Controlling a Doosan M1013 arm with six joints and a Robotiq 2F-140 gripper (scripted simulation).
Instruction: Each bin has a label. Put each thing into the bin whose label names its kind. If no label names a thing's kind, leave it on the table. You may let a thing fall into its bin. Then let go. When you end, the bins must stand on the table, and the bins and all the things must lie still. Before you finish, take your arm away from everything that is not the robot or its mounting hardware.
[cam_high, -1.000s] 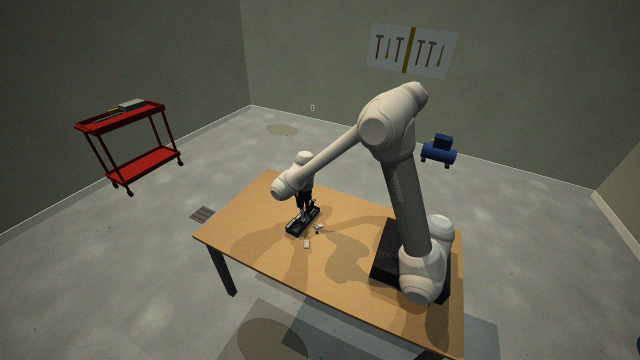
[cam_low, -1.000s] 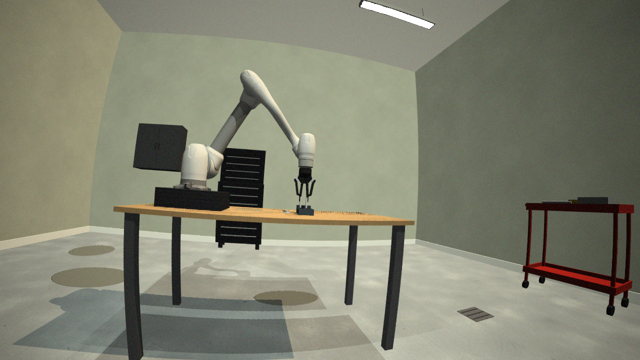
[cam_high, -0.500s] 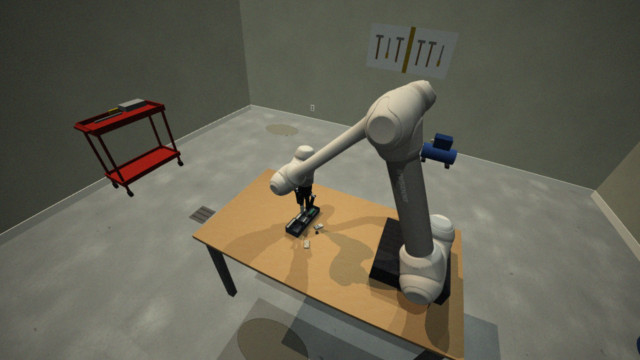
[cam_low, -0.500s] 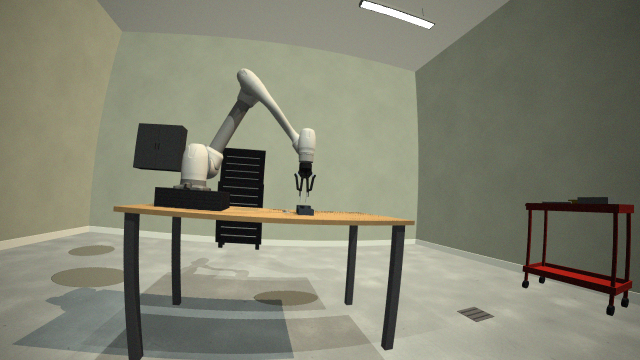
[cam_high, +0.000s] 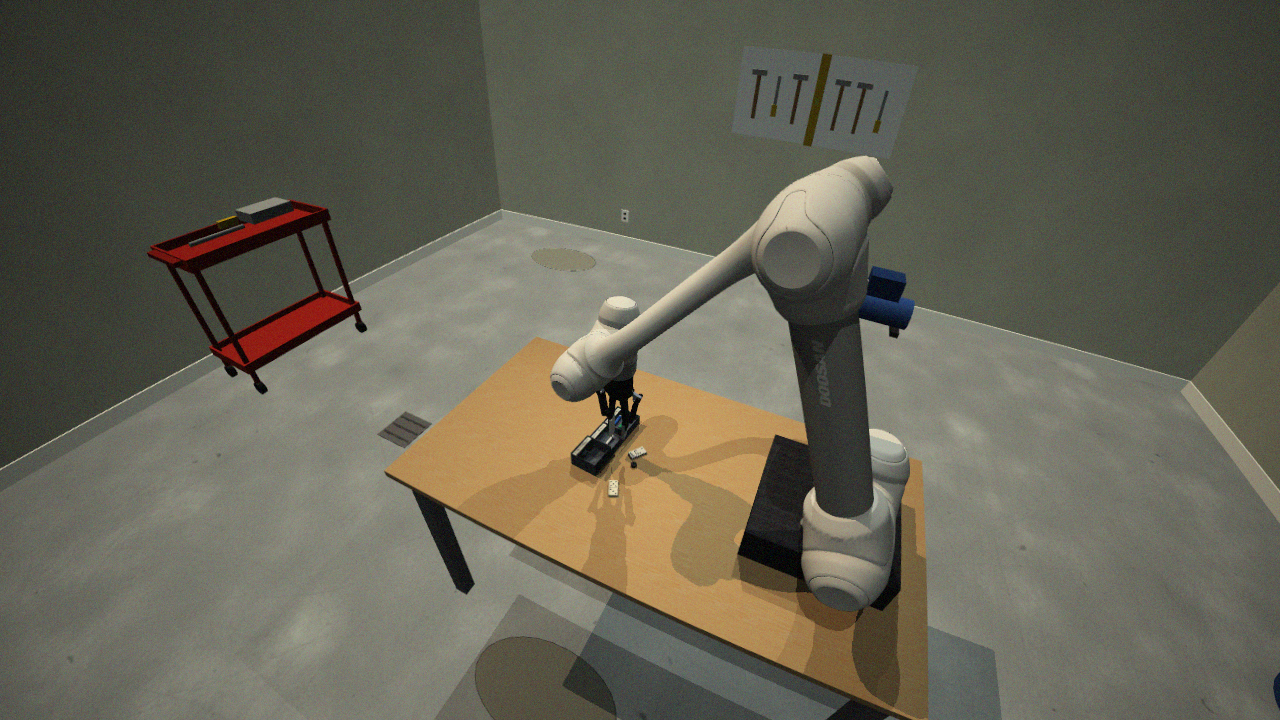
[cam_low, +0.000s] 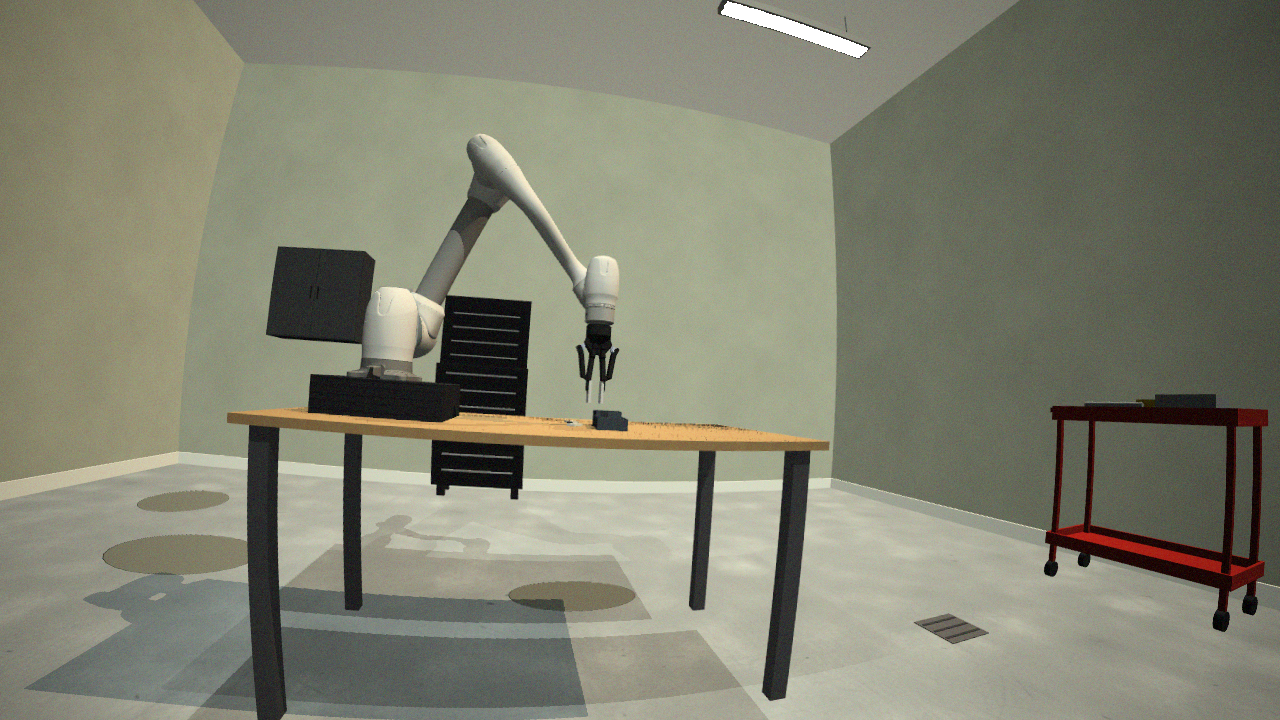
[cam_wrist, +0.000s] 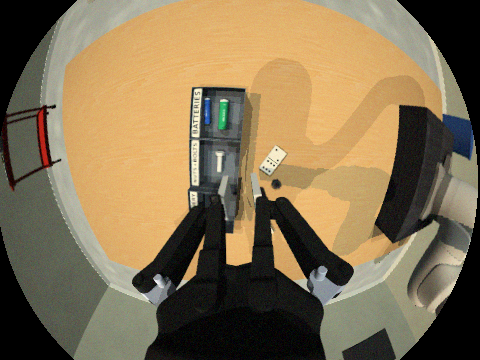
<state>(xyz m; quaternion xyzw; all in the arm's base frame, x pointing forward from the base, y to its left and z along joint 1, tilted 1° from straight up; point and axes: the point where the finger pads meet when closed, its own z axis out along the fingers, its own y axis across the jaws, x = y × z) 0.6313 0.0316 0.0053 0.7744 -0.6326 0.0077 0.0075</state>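
Right now the black nut is 7 cm behind my hand, 2 cm to the left of it and 10 cm below it. From my hand the other things lie so: domino 6 cm behind, 2 cm to the right, 10 cm below; then black bin row 4 cm ahead, 1 cm to the right, 8 cm below; then bolt 4 cm ahead, 2 cm to the right, 9 cm below.
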